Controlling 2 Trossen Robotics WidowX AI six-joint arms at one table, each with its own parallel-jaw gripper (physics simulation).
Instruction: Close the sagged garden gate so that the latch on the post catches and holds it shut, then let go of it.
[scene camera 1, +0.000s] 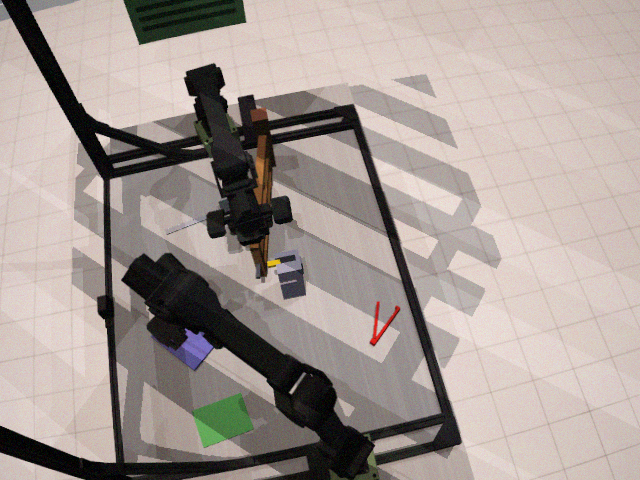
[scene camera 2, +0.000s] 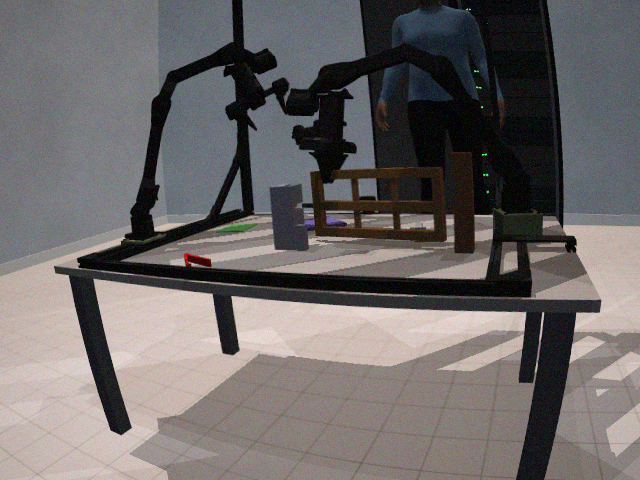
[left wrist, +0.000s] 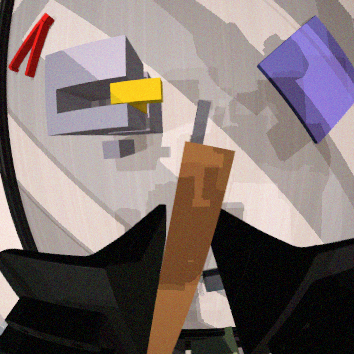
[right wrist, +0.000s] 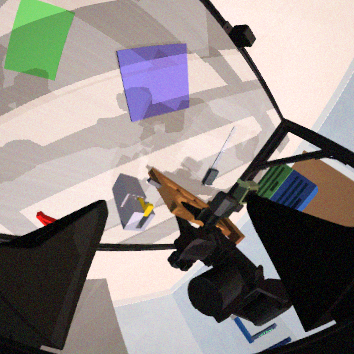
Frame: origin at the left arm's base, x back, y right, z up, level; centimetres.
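Seen in the pictures: left gripper, fingertip midpoint: (scene camera 2: 327, 183); right gripper, fingertip midpoint: (scene camera 2: 271, 122) (right wrist: 178, 204); left arm's base, link origin: (scene camera 2: 517, 211); right arm's base, link origin: (scene camera 1: 351, 460) (scene camera 2: 143, 237).
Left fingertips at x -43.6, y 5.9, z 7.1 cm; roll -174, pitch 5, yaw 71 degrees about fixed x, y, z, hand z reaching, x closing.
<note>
Pixels of each thing's middle, then the offset from my left fingertips to it. "pt": a spot on its surface instead.
- brown gate, body centre: (left wrist: 128, 255) (scene camera 2: 353, 210) (scene camera 1: 281, 215) (right wrist: 177, 213) dx +5.8, dy -8.5, dz -5.1 cm
- brown hinge post, surface spot: (scene camera 2: 463, 201) pt dx +28.3, dy -16.7, dz -3.1 cm
- grey tongue, surface spot: (left wrist: 201, 120) pt dx -5.1, dy +3.0, dz -4.7 cm
- grey latch post, surface spot: (left wrist: 87, 60) pt dx -10.3, dy -2.5, dz +0.5 cm
- yellow latch, body centre: (left wrist: 144, 99) (right wrist: 143, 203) (scene camera 1: 275, 267) dx -7.6, dy -0.5, dz -2.3 cm
- red V-shaped thing, surface spot: (scene camera 2: 197, 259) (left wrist: 33, 48) pt dx -26.8, dy -16.6, dz -12.5 cm
- purple sheet, body centre: (left wrist: 318, 75) (right wrist: 157, 81) (scene camera 1: 191, 330) (scene camera 2: 313, 223) dx -7.4, dy +23.4, dz -13.1 cm
- green sheet, body centre: (right wrist: 37, 38) (scene camera 1: 222, 420) (scene camera 2: 237, 227) dx -30.6, dy +25.7, dz -13.4 cm
The brown gate (scene camera 1: 265, 155) (scene camera 2: 387, 173) (left wrist: 192, 235) (right wrist: 172, 192) stands upright beside the brown hinge post (scene camera 1: 259, 114) (scene camera 2: 463, 201). A grey tongue (left wrist: 201, 120) sticks out from its free end. The grey latch post (scene camera 1: 292, 284) (scene camera 2: 285, 217) (left wrist: 87, 60) (right wrist: 124, 200) bears a yellow latch (scene camera 1: 272, 263) (left wrist: 137, 91) (right wrist: 145, 206). In the left wrist view, a gap separates tongue and latch. My left gripper (scene camera 2: 327, 178) (left wrist: 185, 210) is shut on the gate's top near its free end. My right gripper (scene camera 2: 268, 114) is open and empty, high above the table.
A red V-shaped thing (scene camera 1: 375, 333) (scene camera 2: 197, 259) (left wrist: 32, 45) lies beyond the latch post. A purple sheet (scene camera 1: 193, 351) (left wrist: 315, 75) (right wrist: 155, 82) and a green sheet (scene camera 1: 223, 421) (scene camera 2: 237, 227) (right wrist: 40, 40) lie on the table. A black frame (scene camera 1: 395, 248) (scene camera 2: 310, 281) edges the work area.
</note>
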